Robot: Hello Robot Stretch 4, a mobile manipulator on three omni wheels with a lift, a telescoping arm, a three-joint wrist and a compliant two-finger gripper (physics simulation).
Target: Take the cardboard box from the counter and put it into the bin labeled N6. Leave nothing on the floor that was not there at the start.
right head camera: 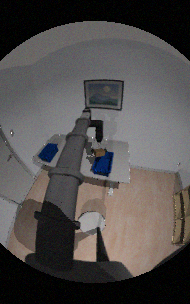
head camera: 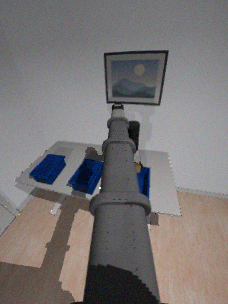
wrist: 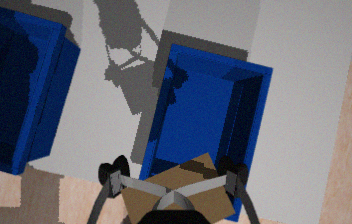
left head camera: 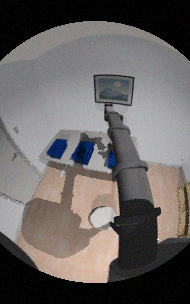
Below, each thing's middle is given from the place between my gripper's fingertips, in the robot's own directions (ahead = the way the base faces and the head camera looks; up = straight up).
Scene:
I see my gripper 66 cm short of the framed picture (head camera: 133, 77), 49 cm below it and 7 cm to the left of it.

